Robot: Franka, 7 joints.
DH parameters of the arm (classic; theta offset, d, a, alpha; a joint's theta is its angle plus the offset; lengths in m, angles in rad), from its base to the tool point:
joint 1: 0 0.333 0 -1.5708
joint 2: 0 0 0 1.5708
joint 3: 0 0.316 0.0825 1.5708
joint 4: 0 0 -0.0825 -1.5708
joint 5: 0 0.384 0 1.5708
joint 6: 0 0 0.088 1.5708
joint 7: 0 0.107 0 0
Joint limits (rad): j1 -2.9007..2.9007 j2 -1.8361..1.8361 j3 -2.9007..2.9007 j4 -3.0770..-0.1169 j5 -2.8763..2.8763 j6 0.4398..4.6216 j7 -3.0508..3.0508
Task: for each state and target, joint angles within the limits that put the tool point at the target. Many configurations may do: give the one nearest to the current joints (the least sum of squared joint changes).
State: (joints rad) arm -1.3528 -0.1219 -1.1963 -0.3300 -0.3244 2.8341 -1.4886
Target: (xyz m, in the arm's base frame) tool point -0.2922 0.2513 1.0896
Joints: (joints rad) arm -1.2285 -0.5051 -1.3292 -0.5380 -0.3278 3.0573 -1.4886
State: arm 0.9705 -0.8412 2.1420 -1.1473 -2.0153 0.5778 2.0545
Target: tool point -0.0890 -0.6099 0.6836
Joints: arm 1.8070 -0.9504 2.2468 -0.7807 -2.1949 0.5568 2.0545
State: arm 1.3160 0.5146 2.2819 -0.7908 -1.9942 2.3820 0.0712
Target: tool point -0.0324 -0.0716 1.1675
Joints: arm 1.5555 0.3226 2.9007 -0.6260 -1.9318 2.8413 0.0712
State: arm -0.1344 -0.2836 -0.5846 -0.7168 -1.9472 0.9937 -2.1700
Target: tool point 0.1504 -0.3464 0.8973
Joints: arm -0.1212 -0.0846 -0.5968 -1.1848 -1.7077 0.7251 -2.1700
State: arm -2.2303 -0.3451 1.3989 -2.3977 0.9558 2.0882 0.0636
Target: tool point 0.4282 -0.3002 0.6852
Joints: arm -1.9948 -0.6830 0.9942 -1.8905 0.9655 2.1832 0.0636
